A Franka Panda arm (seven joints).
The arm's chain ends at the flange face. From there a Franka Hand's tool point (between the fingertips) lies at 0.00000 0.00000 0.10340 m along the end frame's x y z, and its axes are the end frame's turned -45 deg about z.
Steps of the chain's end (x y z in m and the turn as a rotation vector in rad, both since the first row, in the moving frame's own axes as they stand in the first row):
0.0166 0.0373 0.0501 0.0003 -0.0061 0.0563
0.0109 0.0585 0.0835 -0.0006 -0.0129 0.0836
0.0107 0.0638 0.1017 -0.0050 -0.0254 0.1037
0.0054 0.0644 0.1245 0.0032 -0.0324 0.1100
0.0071 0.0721 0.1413 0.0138 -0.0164 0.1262
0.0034 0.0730 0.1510 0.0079 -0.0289 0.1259
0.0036 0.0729 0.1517 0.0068 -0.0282 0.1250
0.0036 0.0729 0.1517 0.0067 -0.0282 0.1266
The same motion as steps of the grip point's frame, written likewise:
-0.0150 0.0376 0.0501 0.0045 -0.0041 0.0563
-0.0346 0.0481 0.0835 0.0087 -0.0095 0.0836
-0.0397 0.0511 0.1017 0.0144 -0.0215 0.1037
-0.0437 0.0466 0.1244 0.0252 -0.0206 0.1100
-0.0460 0.0538 0.1413 0.0214 -0.0018 0.1262
-0.0506 0.0512 0.1510 0.0260 -0.0148 0.1259
-0.0504 0.0514 0.1517 0.0247 -0.0151 0.1250
-0.0504 0.0514 0.1517 0.0247 -0.0152 0.1266

